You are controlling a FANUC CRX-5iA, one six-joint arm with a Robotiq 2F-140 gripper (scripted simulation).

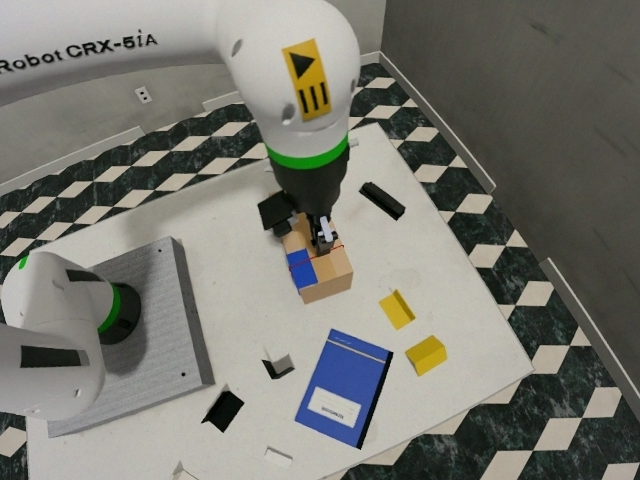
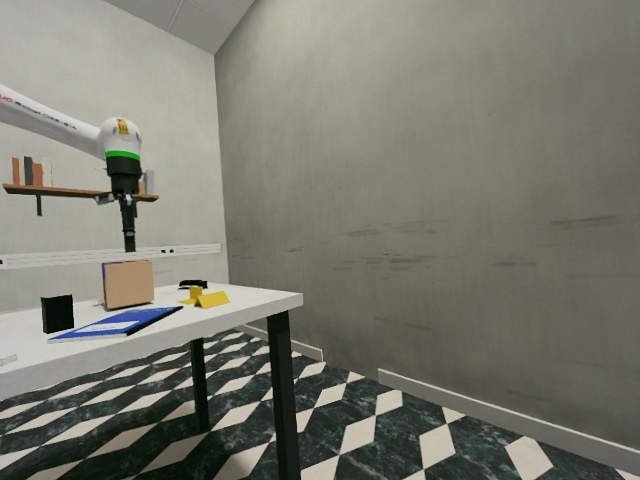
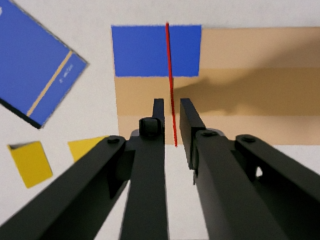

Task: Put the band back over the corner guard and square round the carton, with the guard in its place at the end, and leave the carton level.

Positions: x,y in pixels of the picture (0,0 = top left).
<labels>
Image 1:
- my gripper: 322,248
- tan carton: 334,273
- blue corner guard: 304,275
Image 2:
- my gripper: 131,252
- tan carton: 126,283
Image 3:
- my gripper: 171,113
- tan carton: 251,80
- blue corner guard: 138,49
</labels>
